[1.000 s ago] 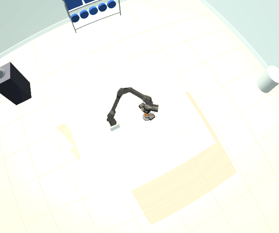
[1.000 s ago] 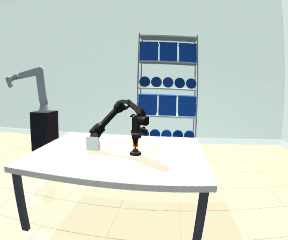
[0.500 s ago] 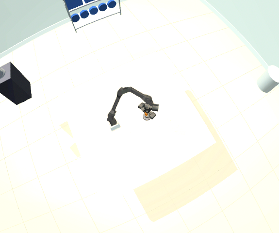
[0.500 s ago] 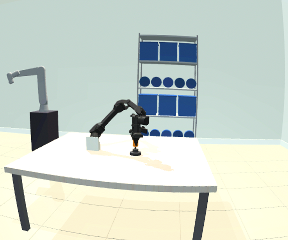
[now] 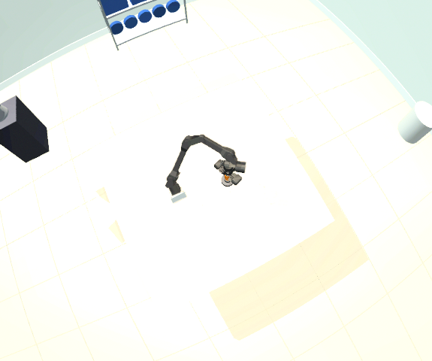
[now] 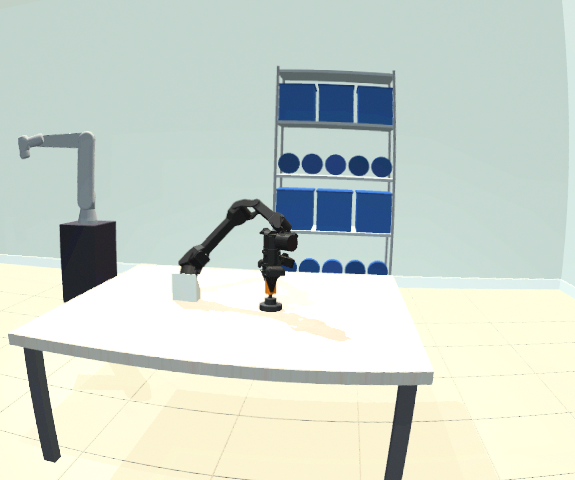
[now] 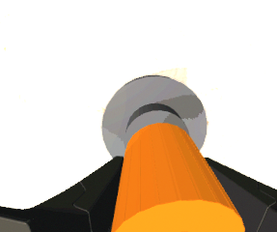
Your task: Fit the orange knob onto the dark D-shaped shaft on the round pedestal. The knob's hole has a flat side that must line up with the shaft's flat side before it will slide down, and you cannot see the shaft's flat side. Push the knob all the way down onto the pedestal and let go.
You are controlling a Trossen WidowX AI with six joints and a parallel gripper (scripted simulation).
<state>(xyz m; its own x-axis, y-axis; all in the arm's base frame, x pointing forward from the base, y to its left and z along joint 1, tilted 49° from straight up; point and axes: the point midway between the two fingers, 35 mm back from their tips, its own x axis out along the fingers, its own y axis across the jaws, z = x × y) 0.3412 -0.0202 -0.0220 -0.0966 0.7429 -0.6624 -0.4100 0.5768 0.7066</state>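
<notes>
Now: gripper tip 2 cm below the orange knob. Round my gripper tip: pedestal: 4 cm below.
</notes>
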